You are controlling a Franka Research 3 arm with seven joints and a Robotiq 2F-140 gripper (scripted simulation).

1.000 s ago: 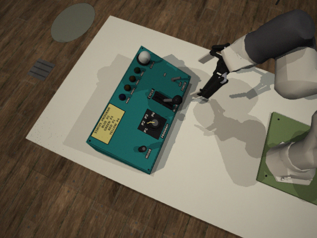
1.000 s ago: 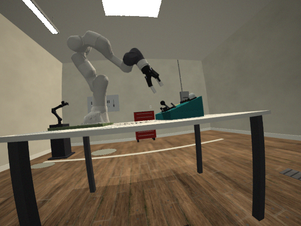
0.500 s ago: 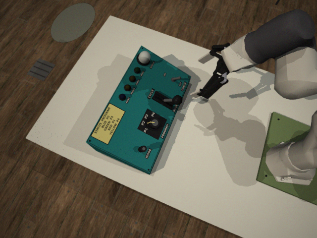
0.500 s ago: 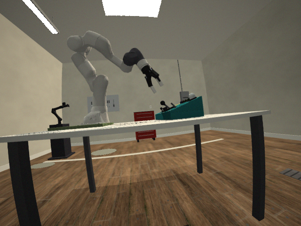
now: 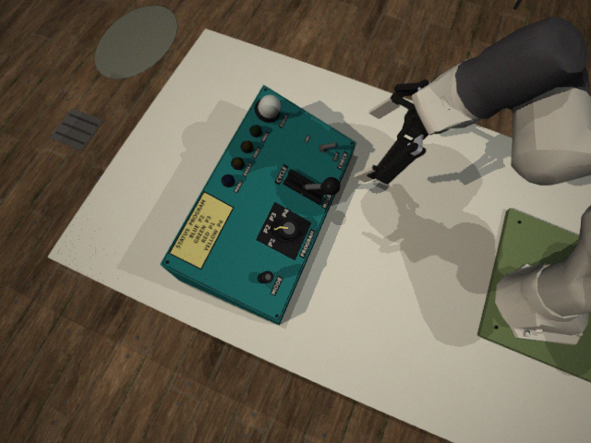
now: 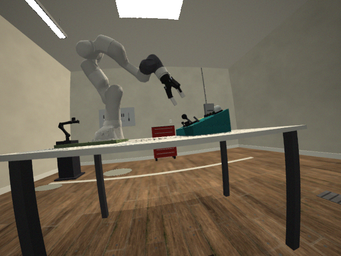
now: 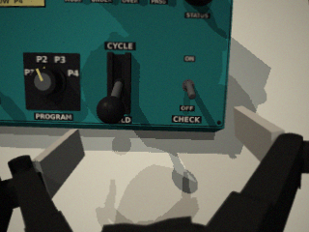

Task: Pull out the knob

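Now: the mode knob 290 mm to the left of my hand, 150 mm below it and 120 mm ahead of it. Round my hand: cycle lever (140 mm below, 80 mm ahead, 60 mm to the left); then check toggle (150 mm below, 90 mm ahead, 60 mm to the right); then teal console (170 mm below, 140 mm ahead, 110 mm to the left).
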